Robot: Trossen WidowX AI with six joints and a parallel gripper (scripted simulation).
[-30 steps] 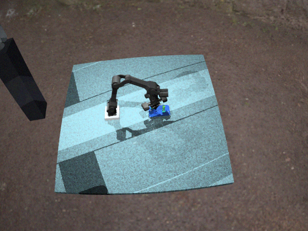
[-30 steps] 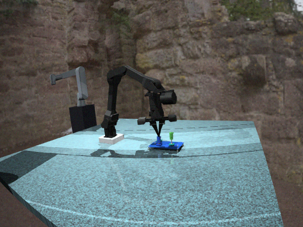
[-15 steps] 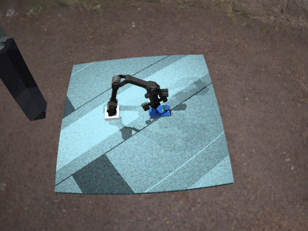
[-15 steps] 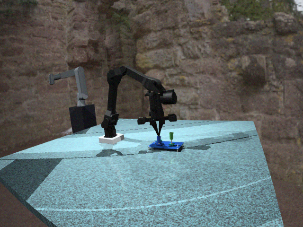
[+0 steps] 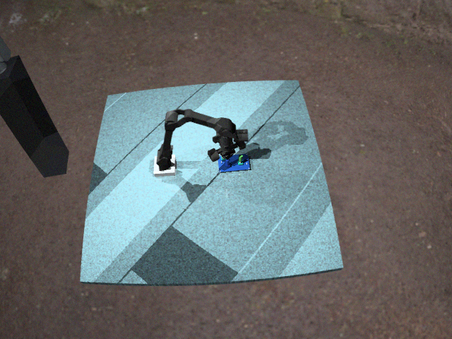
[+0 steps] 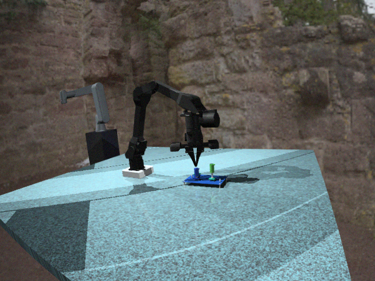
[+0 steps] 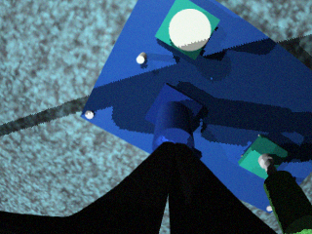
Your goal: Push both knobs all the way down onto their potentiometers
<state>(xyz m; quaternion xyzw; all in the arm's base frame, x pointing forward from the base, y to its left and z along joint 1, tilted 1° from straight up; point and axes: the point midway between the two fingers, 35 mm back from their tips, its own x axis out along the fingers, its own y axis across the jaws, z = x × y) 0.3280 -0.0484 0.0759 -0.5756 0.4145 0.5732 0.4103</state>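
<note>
Right now my gripper tip is 20 mm above the blue knob. Also, from my gripper tip: green knob 70 mm ahead.
</note>
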